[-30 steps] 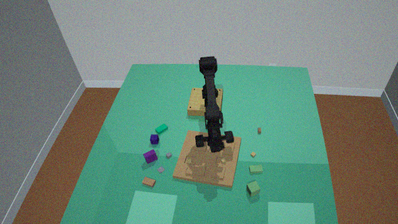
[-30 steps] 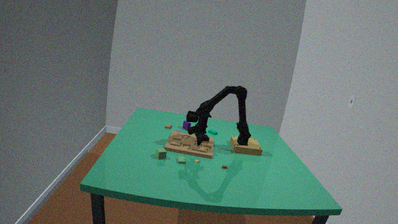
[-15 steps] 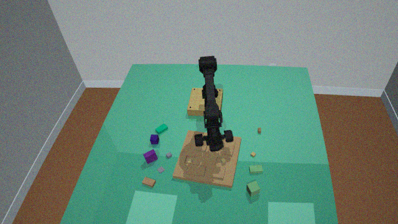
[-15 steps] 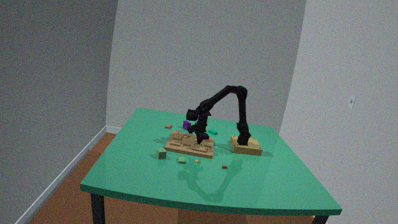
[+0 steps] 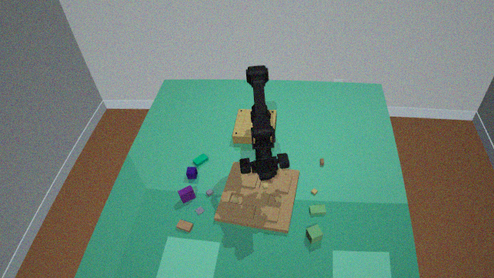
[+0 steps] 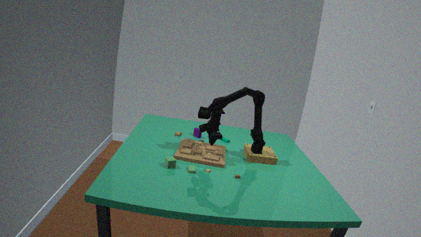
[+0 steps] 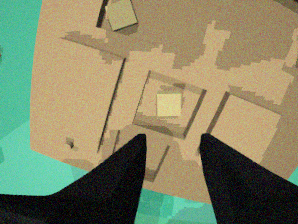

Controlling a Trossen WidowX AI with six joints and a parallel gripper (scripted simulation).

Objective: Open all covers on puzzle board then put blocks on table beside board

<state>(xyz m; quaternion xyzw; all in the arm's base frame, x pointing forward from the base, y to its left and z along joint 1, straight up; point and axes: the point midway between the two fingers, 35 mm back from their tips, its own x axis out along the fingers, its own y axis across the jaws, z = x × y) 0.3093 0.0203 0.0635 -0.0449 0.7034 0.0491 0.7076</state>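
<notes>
Right now the tan puzzle board is 50 mm ahead of my gripper tip, 20 mm to the right of it and 60 mm below it. From my gripper tip the other things lie so: teal block (160 mm behind, 300 mm to the right, 70 mm below); then orange block (180 mm ahead, 320 mm to the right, 70 mm below); then purple cube (80 mm behind, 330 mm to the right, 60 mm below).
</notes>
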